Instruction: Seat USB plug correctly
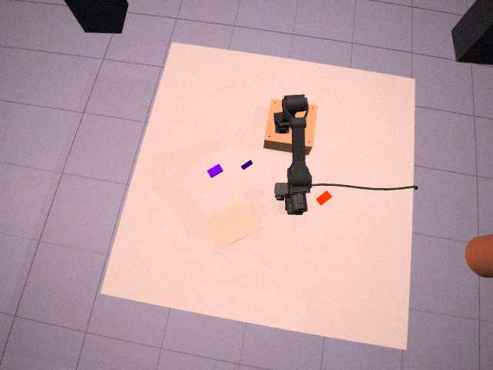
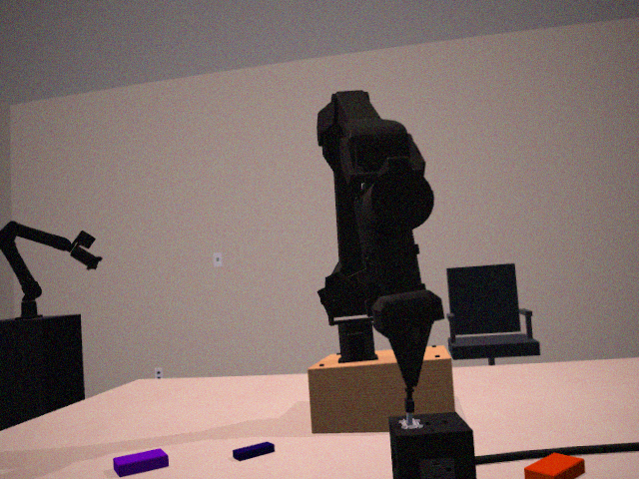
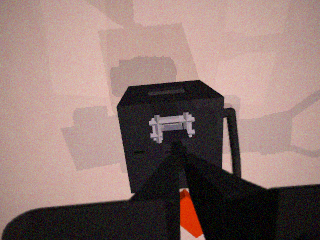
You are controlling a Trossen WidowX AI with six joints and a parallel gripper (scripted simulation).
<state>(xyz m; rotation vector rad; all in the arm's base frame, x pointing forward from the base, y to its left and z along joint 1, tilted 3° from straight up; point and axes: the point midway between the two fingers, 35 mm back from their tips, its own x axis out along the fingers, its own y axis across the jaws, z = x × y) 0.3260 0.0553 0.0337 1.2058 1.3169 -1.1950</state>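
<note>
The dark USB plug lies 2 cm below my gripper tip. Round my gripper tip: dark blue block: 16 cm behind, 21 cm to the right, 11 cm below; then silver-framed socket: 5 cm below; then orange block: 3 cm behind, 15 cm to the left, 11 cm below.
</note>
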